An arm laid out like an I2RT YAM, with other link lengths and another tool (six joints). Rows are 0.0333 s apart.
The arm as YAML. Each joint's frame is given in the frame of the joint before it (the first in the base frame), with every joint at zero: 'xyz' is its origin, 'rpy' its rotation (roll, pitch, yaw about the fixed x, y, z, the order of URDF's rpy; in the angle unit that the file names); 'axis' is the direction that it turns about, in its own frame. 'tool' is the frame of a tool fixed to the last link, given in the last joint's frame.
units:
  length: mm
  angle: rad
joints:
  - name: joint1
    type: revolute
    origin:
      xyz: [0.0, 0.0, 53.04]
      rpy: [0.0, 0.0, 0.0]
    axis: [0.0, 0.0, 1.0]
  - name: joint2
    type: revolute
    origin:
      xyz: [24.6, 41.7, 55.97]
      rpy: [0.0, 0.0, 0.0]
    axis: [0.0, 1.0, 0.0]
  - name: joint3
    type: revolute
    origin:
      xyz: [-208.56, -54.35, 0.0]
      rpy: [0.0, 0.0, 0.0]
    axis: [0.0, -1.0, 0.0]
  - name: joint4
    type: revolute
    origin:
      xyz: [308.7, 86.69, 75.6]
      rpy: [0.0, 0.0, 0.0]
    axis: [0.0, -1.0, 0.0]
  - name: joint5
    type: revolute
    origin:
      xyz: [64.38, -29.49, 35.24]
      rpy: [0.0, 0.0, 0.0]
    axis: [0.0, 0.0, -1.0]
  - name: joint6
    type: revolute
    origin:
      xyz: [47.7, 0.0, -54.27]
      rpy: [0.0, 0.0, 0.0]
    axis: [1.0, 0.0, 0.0]
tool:
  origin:
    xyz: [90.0, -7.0, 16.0]
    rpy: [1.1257, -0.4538, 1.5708]
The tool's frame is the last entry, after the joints.
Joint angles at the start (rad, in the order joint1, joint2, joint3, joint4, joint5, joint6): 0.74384, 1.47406, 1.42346, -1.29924, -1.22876, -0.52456
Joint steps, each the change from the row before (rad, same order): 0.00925, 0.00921, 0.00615, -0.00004, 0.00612, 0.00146; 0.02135, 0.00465, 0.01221, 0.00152, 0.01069, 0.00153; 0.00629, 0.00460, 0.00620, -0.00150, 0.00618, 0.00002; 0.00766, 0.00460, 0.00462, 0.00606, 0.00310, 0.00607; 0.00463, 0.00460, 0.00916, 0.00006, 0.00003, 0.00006; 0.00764, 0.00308, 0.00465, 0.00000, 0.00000, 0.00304; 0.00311, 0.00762, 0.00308, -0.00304, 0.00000, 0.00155; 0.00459, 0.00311, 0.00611, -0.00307, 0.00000, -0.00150; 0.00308, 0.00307, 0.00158, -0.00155, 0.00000, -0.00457; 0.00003, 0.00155, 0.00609, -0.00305, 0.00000, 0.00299; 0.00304, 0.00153, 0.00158, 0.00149, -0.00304, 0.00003; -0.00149, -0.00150, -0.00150, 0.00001, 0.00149, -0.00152; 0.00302, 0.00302, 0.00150, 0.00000, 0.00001, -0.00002; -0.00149, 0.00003, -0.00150, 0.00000, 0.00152, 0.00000; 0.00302, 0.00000, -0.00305, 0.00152, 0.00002, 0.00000; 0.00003, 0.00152, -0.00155, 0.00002, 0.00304, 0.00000
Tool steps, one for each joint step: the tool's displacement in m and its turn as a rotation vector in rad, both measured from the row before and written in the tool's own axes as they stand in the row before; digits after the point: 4 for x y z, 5 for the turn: -0.0006, -0.0015, 0.0029, 0.00981, -0.00366, -0.00028; 0.0040, -0.0038, 0.0046, 0.01676, 0.00174, -0.01490; 0.0005, -0.0008, 0.0016, 0.00601, -0.00298, -0.00391; 0.0005, -0.0007, 0.0023, 0.00486, 0.00004, -0.00251; 0.0019, 0.0004, 0.0012, 0.00247, 0.00361, -0.00478; 0.0016, -0.0013, 0.0018, 0.00624, 0.00244, -0.00005; -0.0011, -0.0006, 0.0015, 0.00550, -0.00230, 0.00725; 0.0016, -0.0005, 0.0010, 0.00413, 0.00248, -0.00219; 0.0001, -0.0007, 0.0009, 0.00384, 0.00206, -0.00214; 0.0012, 0.0008, -0.0002, -0.00051, -0.00071, 0.00142; 0.0009, -0.0004, 0.0009, 0.00198, 0.00455, -0.00057; -0.0004, 0.0001, -0.0005, -0.00124, -0.00129, -0.00173; -0.0001, -0.0006, 0.0010, 0.00324, 0.00065, 0.00069; -0.0009, 0.0001, -0.0003, -0.00069, -0.00256, 0.00094; -0.0004, -0.0012, 0.0008, 0.00325, 0.00062, 0.00070; -0.0014, -0.0003, 0.0003, 0.00131, -0.00389, 0.00128
